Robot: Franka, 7 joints.
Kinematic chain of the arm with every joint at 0, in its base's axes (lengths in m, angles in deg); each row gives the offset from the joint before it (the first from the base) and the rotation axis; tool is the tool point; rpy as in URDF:
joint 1: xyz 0 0 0.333 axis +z
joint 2: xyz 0 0 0 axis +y
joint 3: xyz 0 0 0.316 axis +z
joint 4: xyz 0.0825 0 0 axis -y
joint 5: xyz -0.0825 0 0.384 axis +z
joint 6: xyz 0 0 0 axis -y
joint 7: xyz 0.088 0 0 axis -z
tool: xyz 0 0 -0.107 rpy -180 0 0
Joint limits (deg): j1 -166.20..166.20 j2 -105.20..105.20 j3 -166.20..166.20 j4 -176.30..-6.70 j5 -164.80..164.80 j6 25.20..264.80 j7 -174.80..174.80
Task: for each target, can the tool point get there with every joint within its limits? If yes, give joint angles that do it. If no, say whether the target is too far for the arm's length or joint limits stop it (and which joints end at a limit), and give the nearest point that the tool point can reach.
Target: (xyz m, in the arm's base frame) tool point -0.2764 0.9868 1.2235
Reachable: no: too far | nearest point -0.1747 0.6236 0.8957 | short by 0.500 m
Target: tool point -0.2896 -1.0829 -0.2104
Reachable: no: too far | nearest point -0.1994 -0.7458 -0.0412 | short by 0.388 m
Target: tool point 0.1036 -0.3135 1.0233
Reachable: yes | joints -126.83 -13.65 53.35 -64.05 -112.01 75.71 -115.37
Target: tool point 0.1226 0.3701 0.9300
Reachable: yes | joints 139.24 -36.61 -38.13 -86.87 15.65 124.83 100.59
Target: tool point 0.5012 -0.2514 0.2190
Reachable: yes | joints 97.63 -73.52 -97.92 -103.44 -76.08 58.62 44.56
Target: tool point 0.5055 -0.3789 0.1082
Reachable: yes | joints -98.68 87.00 67.36 -100.17 -20.28 131.95 73.07
